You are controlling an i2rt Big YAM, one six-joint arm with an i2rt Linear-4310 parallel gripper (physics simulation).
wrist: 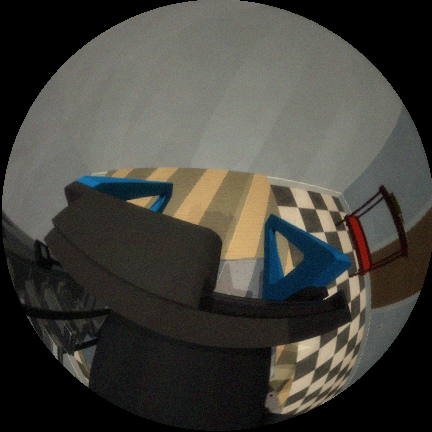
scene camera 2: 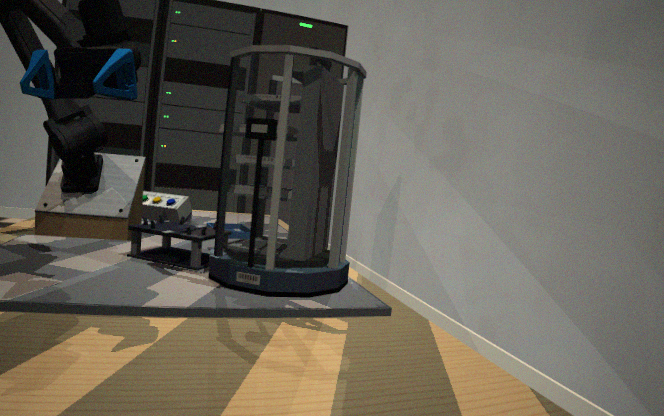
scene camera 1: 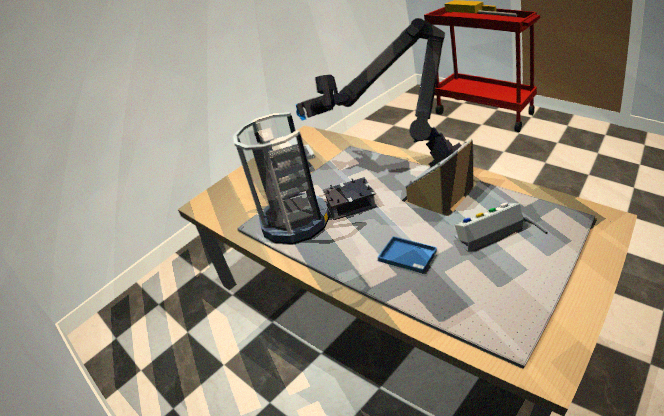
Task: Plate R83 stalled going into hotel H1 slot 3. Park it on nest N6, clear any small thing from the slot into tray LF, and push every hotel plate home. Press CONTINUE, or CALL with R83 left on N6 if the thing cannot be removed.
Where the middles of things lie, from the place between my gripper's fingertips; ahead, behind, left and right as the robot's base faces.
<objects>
Right now the round plate rack [scene camera 2: 292,117] is 340 mm ahead of my hand, 170 mm to the left of it and 70 mm below it.
</objects>
